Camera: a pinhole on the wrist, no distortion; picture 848 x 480 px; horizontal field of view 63.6 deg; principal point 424.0 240.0 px. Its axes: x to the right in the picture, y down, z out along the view. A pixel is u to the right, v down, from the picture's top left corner.
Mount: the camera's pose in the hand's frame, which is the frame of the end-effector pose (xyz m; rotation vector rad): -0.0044 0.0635 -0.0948 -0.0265 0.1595 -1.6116
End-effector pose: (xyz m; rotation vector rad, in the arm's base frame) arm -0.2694 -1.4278 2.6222 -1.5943 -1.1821 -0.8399
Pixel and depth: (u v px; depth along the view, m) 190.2 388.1 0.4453
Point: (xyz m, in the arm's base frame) -0.0633 -1.0678 2.5991
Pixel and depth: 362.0 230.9 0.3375
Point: -0.2004 -1.1939 2.5557
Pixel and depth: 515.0 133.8 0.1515
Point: -0.2435 -1.3805 2.5853
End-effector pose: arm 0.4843 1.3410 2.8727 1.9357 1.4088 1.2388
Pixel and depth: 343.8 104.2 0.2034
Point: 0.6161 1.3123 2.8627
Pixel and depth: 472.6 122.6 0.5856
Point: 0.8894 1.3878 2.5914
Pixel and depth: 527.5 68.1 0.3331
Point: 0.6793 1.3341 2.7222
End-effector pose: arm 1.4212 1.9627 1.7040 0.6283 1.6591 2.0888
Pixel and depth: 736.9 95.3 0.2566
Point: 1.5409 2.0836 1.6594
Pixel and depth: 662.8 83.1 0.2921
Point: 1.5685 2.1066 1.6784
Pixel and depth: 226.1 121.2 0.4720
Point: 1.6612 2.2270 1.9362
